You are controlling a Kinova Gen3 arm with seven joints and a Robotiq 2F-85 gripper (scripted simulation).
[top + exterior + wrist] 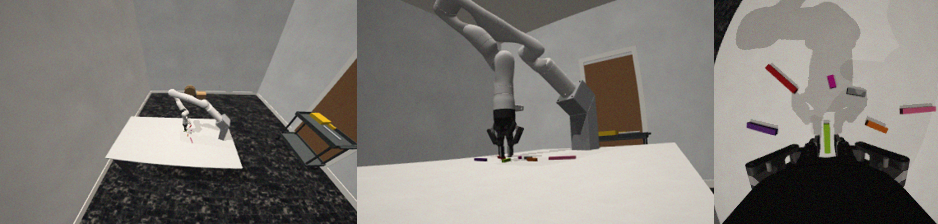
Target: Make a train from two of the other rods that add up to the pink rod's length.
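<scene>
The lime rod is 30 mm below my hand. Round my hand: magenta rod 90 mm behind, 30 mm below, 20 mm to the left; grey rod 70 mm behind, 60 mm to the left, 30 mm below; orange rod 90 mm to the left, 30 mm below.
</scene>
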